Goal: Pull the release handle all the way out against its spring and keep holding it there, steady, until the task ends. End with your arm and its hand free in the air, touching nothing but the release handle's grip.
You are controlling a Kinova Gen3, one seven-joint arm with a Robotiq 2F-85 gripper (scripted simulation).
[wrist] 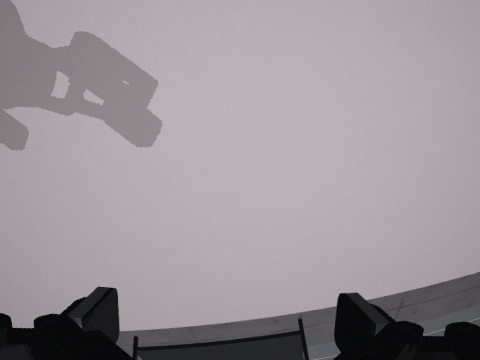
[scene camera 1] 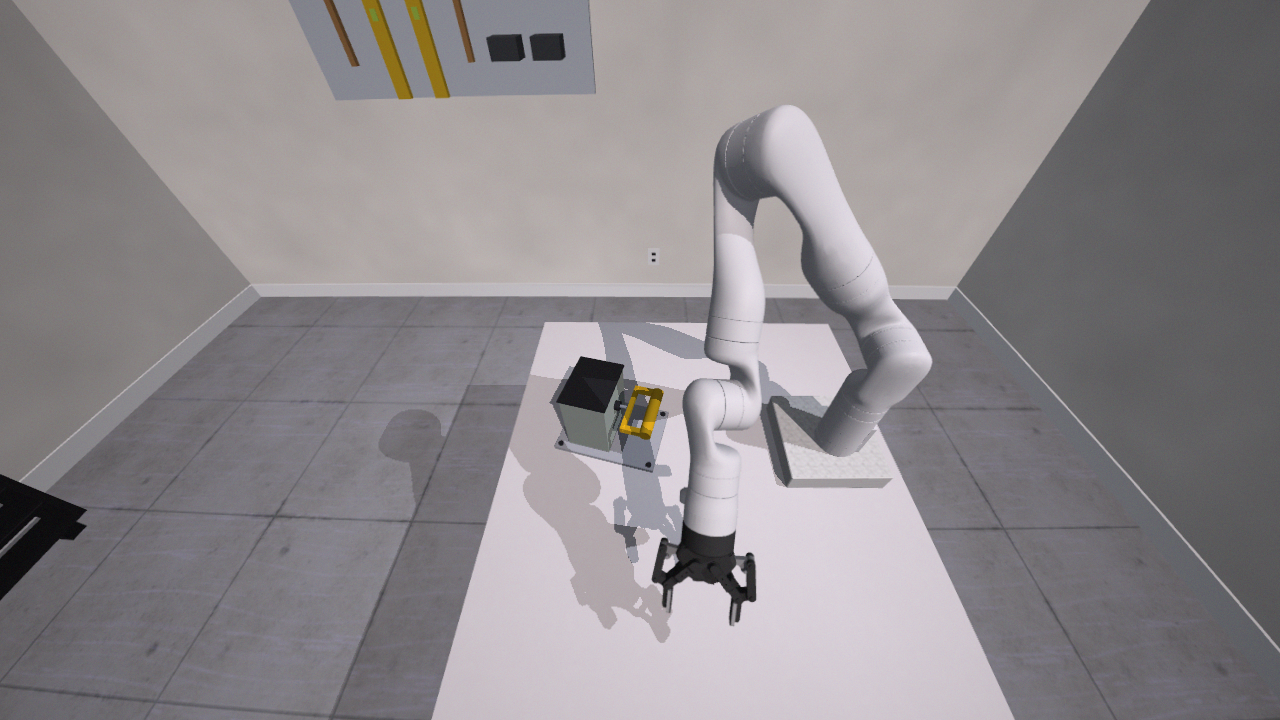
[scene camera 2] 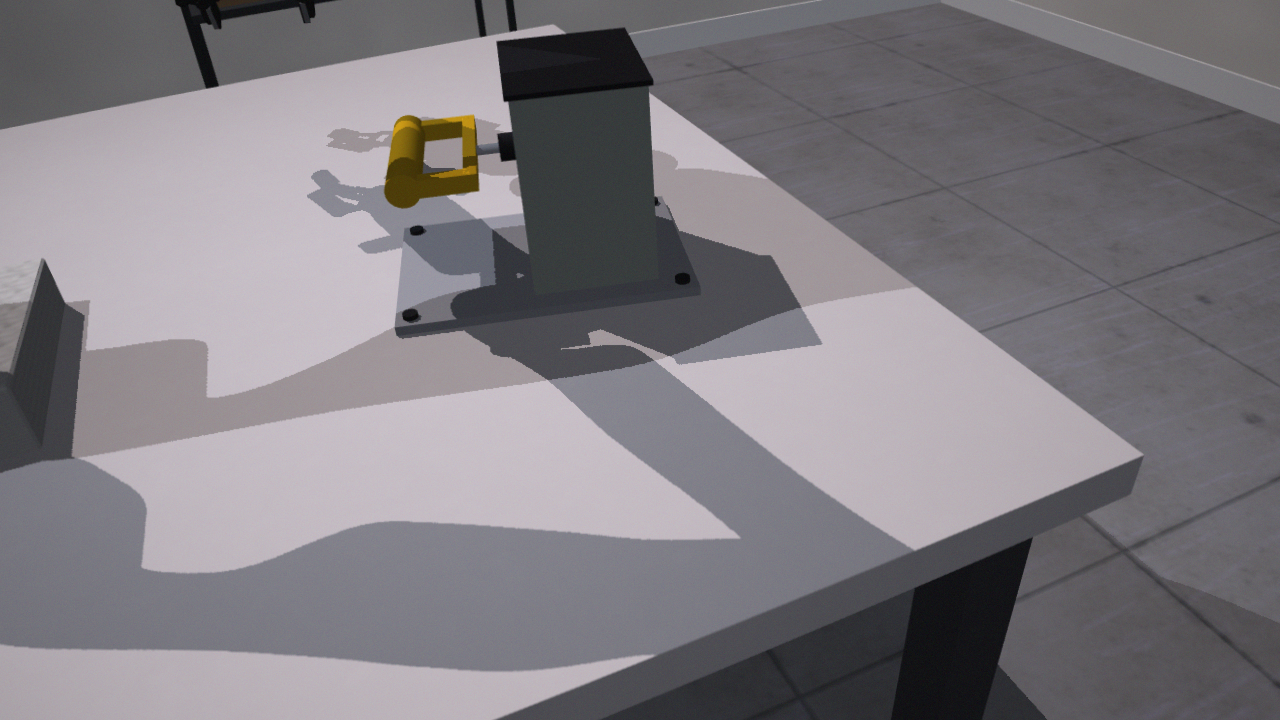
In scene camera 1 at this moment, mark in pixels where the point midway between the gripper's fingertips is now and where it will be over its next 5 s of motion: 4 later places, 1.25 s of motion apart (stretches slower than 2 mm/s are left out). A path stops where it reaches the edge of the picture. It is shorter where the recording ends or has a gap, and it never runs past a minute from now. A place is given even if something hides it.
My gripper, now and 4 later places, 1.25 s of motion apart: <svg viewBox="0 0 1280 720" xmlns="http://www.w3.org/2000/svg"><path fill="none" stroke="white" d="M699 615L694 607L687 589L676 561L664 525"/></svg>
